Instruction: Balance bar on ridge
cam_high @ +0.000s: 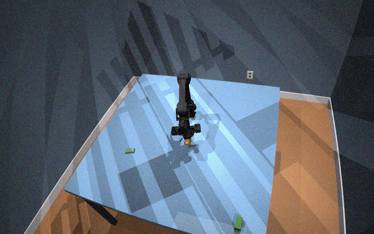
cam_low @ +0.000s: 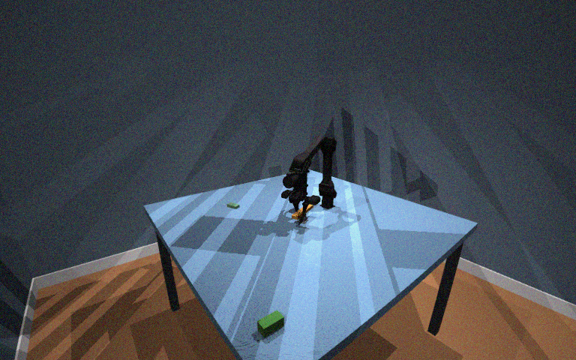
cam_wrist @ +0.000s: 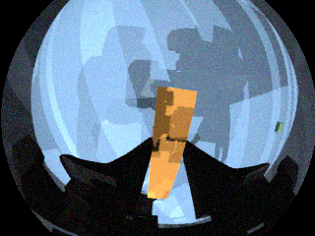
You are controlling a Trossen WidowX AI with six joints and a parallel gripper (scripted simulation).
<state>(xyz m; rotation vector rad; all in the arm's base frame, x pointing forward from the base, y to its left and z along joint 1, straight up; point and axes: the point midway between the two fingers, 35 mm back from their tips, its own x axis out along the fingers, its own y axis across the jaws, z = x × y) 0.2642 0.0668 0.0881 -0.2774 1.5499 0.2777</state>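
Right now my gripper tip is 3 cm past the orange bar and 1 cm to the left of it. Also, from my gripper tip: flat light green block: 17 cm ahead, 38 cm to the right, 5 cm below; darker green block: 48 cm ahead, 43 cm to the left, 4 cm below.
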